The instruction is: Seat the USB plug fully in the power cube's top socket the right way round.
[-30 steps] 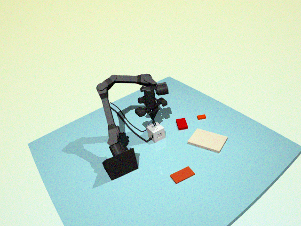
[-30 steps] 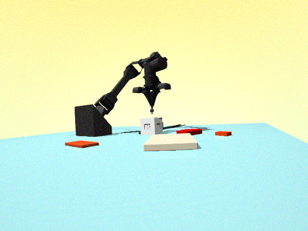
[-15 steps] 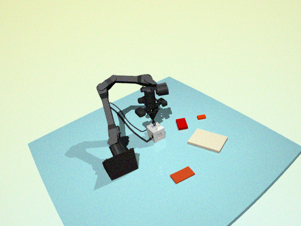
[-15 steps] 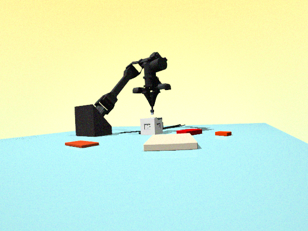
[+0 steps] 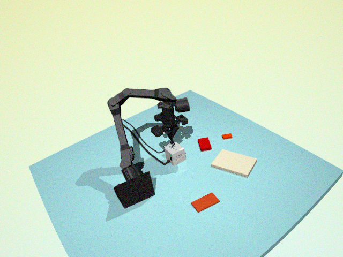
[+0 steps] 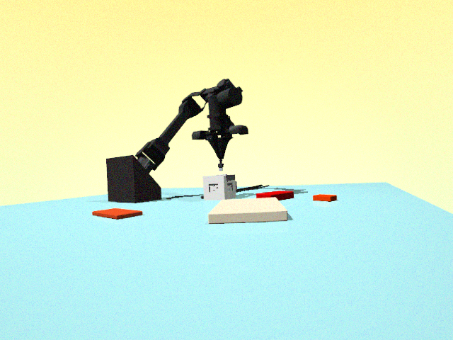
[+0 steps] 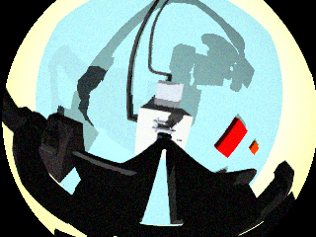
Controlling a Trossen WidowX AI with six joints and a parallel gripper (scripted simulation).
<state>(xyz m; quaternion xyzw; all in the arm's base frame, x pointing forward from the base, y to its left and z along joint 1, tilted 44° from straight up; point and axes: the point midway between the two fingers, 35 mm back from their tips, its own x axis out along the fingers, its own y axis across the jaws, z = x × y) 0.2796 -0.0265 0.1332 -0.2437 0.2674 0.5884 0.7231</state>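
Now: the USB socket 60 mm below my gripper tip. Round my gripper tip: USB plug: 20 mm below; then cream slab: 280 mm to the right, 180 mm ahead, 120 mm below; then red block: 180 mm ahead, 120 mm below, 50 mm to the right.
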